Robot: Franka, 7 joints.
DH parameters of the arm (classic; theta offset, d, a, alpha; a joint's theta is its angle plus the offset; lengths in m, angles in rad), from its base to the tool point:
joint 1: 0 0.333 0 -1.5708
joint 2: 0 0 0 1.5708
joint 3: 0 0.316 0.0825 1.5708
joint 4: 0 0 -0.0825 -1.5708
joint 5: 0 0.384 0 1.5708
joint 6: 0 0 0.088 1.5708
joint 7: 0 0.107 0 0
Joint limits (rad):
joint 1: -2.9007..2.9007
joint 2: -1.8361..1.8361
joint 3: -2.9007..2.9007
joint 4: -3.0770..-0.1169
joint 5: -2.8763..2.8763
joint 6: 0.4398..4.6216
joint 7: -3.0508..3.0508
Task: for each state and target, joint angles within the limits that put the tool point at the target. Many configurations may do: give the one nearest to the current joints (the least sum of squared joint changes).
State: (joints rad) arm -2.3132 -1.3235 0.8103 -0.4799 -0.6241 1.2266 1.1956
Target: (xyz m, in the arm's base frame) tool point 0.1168 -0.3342 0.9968
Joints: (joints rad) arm -2.7256 -0.4510 0.9668 -0.9459 -0.5747 1.5621 1.1956
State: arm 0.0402 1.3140 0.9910 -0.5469 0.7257 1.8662 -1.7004
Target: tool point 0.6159 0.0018 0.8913
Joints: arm -0.2271 0.7937 1.0678 -0.1687 0.7791 1.9375 -1.7004
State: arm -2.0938 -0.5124 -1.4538 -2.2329 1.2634 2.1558 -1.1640
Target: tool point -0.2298 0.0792 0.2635
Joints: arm -2.5882 -0.6536 -1.6055 -2.9750 0.9779 1.6025 -1.1640
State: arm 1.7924 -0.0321 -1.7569 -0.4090 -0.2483 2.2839 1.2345
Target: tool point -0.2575 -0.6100 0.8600
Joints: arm 1.0602 -0.8660 -1.8555 -0.1247 -0.2659 2.3631 1.2345
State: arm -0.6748 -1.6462 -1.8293 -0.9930 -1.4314 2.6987 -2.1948
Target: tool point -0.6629 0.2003 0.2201
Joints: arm -1.3057 -1.5408 -1.8737 -1.6422 -1.5440 2.8770 -2.1948
